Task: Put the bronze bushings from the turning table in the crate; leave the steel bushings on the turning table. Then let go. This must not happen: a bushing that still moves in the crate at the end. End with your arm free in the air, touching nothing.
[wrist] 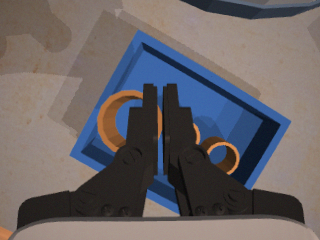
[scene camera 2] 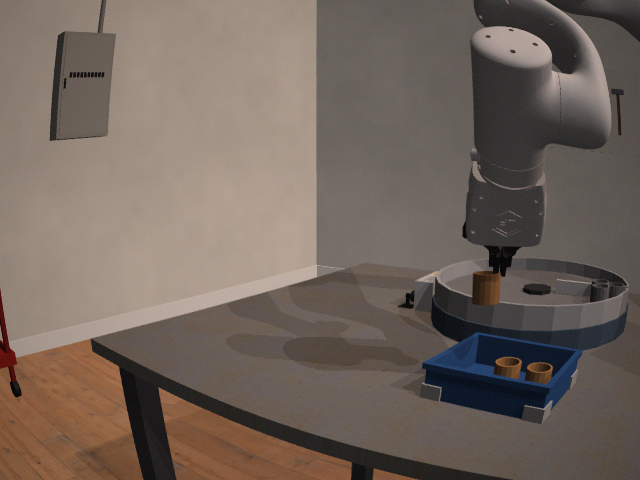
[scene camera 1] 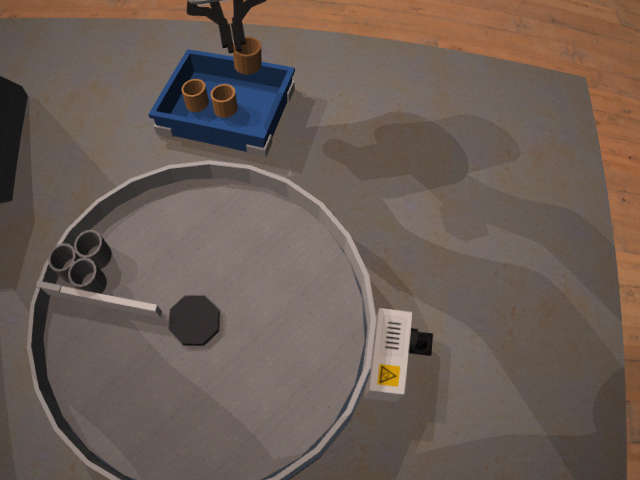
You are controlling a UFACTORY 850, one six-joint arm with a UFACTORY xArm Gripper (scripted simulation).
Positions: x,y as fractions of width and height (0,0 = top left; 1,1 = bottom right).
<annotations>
bronze bushing: wrist 0.33,0.51; scene camera 2 0.76,0.60; scene camera 1 0.39,0.13
</annotations>
